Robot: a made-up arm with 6 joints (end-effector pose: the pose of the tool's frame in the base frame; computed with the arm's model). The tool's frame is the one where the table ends.
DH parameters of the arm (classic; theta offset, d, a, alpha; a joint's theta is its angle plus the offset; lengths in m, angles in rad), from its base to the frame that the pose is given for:
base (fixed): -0.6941 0 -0.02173 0
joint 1: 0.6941 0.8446 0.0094 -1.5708
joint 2: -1.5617 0 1.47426 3.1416
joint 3: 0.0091 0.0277 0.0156 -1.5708
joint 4: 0 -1.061 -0.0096 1.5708
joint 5: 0 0.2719 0.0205 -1.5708
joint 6: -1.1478 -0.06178 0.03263 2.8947
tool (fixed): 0.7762 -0.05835 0 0
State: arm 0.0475 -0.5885 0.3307 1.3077 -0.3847 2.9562
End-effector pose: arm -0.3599 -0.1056 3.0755 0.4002 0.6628 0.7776
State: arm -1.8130 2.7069 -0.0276 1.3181 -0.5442 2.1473
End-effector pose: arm -0.0257 0.2992 -1.1525 -2.0021 0.0029 0.1958
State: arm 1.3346 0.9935 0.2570 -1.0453 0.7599 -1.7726
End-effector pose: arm 0.5833 1.8044 0.7383 0.4104 1.9337 1.5788
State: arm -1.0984 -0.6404 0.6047 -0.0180 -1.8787 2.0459
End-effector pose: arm -0.4804 0.3397 3.0613 1.8857 -1.0864 1.0403
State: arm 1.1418 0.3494 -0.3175 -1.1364 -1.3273 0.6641
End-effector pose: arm 0.6364 1.1000 1.3507 2.5265 -0.7100 -1.3888
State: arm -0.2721 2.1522 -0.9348 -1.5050 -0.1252 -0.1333
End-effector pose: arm 0.1050 -0.1033 0.2456 -0.7622 -1.3282 -0.1706
